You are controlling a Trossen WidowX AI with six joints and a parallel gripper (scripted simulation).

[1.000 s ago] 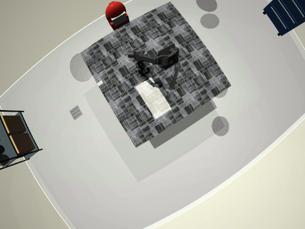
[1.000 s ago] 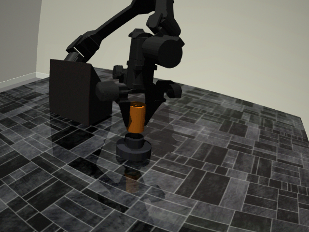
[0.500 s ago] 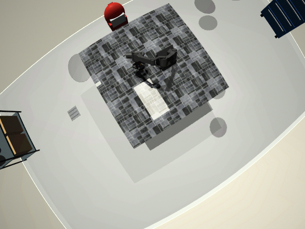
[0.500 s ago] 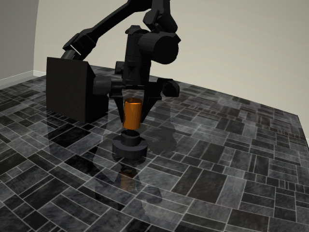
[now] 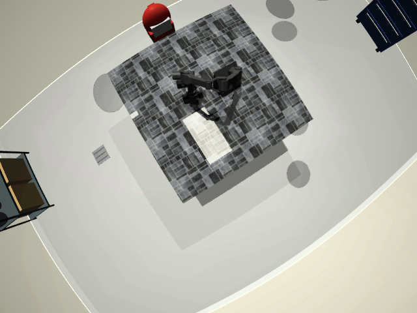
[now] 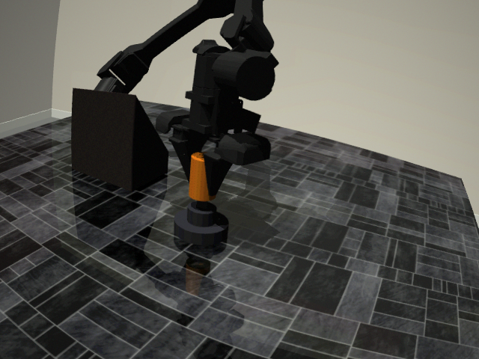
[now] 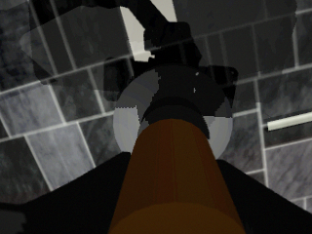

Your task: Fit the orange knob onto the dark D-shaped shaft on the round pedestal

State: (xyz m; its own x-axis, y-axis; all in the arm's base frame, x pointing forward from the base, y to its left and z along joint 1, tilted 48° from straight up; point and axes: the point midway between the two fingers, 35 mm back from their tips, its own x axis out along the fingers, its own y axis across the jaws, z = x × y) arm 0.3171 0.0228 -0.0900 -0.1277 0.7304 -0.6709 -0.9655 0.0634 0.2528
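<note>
Now: gripper tip 2 cm below the orange knob. Round my gripper tip: round pedestal (4 cm below).
</note>
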